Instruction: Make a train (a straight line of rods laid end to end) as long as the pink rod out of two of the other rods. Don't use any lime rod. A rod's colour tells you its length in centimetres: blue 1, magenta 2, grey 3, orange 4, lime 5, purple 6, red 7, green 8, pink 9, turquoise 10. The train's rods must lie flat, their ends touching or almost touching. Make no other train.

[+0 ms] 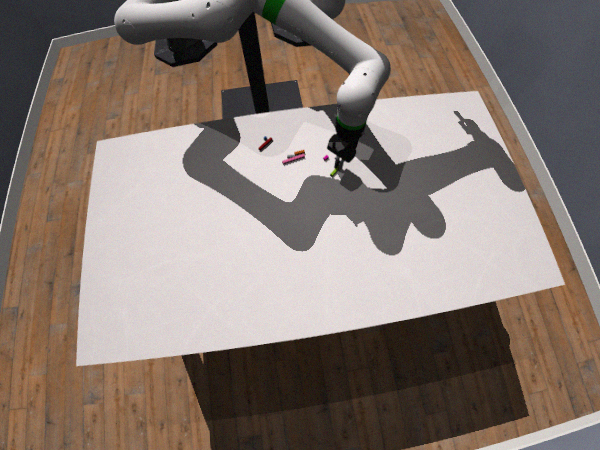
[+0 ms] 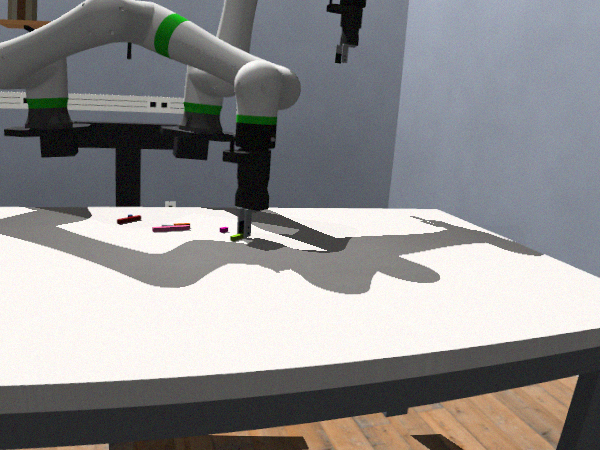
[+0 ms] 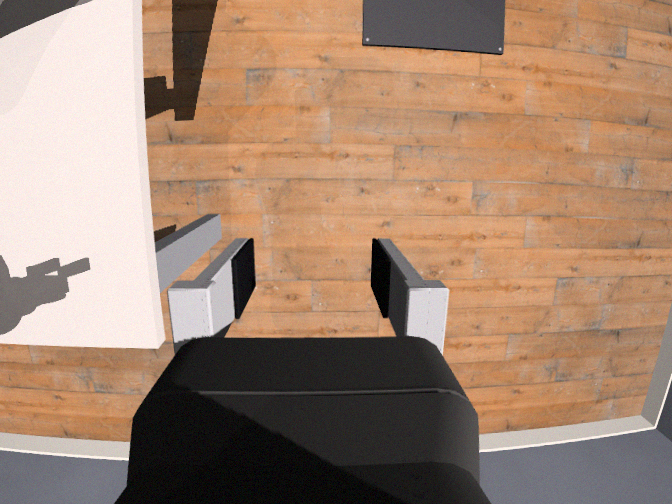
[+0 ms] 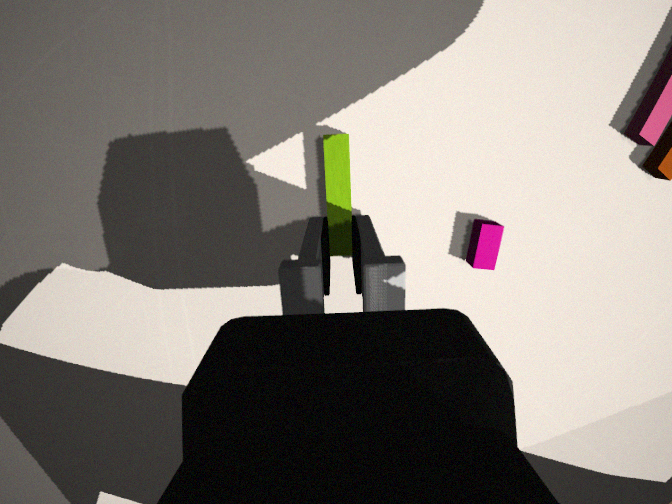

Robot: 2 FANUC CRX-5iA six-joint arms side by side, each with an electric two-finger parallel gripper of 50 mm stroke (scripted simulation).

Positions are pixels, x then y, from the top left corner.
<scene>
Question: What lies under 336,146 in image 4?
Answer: A lime rod.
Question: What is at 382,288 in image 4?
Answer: My right gripper.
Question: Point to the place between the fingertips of my left gripper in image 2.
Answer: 340,62
</scene>
